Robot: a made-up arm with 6 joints. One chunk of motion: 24 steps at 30 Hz.
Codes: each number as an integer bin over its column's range. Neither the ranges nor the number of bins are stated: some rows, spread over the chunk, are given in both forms.
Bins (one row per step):
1: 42 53 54 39 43 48
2: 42 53 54 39 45 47
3: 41 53 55 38 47 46
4: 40 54 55 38 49 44
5: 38 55 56 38 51 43
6: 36 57 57 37 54 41
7: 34 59 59 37 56 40
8: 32 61 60 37 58 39
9: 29 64 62 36 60 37
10: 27 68 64 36 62 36
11: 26 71 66 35 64 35
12: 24 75 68 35 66 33
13: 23 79 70 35 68 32
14: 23 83 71 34 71 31
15: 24 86 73 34 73 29
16: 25 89 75 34 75 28
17: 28 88 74 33 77 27
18: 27 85 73 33 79 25
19: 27 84 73 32 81 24
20: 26 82 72 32 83 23
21: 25 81 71 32 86 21
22: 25 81 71 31 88 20
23: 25 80 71 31 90 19
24: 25 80 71 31 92 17
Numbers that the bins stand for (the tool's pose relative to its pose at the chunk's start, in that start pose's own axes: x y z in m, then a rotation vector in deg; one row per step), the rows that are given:
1: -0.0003 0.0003 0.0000 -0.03 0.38 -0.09
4: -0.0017 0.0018 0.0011 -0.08 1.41 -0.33
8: -0.0074 0.0124 0.0067 -0.13 2.96 -0.64
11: -0.0116 0.0276 0.0133 -0.23 3.99 -0.88
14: -0.0137 0.0458 0.0189 -0.28 5.19 -1.12
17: -0.0102 0.0533 0.0222 -0.33 6.22 -1.36
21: -0.0123 0.0427 0.0189 -0.38 7.77 -1.73
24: -0.0123 0.0412 0.0189 -0.43 8.80 -1.97
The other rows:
2: -0.0003 0.0003 0.0000 -0.03 0.73 -0.15
3: -0.0010 0.0003 0.0011 -0.08 1.07 -0.21
5: -0.0031 0.0033 0.0022 -0.08 1.76 -0.39
6: -0.0045 0.0064 0.0033 -0.13 2.27 -0.52
7: -0.0060 0.0094 0.0056 -0.13 2.62 -0.58
9: -0.0095 0.0170 0.0089 -0.18 3.30 -0.76
10: -0.0109 0.0230 0.0111 -0.18 3.65 -0.82
12: -0.0130 0.0336 0.0156 -0.23 4.33 -1.00
13: -0.0137 0.0397 0.0178 -0.23 4.68 -1.06
15: -0.0130 0.0503 0.0211 -0.28 5.54 -1.24
16: -0.0123 0.0548 0.0233 -0.28 5.88 -1.30
18: -0.0109 0.0488 0.0211 -0.33 6.57 -1.48
19: -0.0109 0.0473 0.0211 -0.38 6.91 -1.55
20: -0.0116 0.0442 0.0200 -0.38 7.25 -1.61
22: -0.0123 0.0427 0.0189 -0.43 8.11 -1.79
23: -0.0123 0.0412 0.0189 -0.43 8.45 -1.85

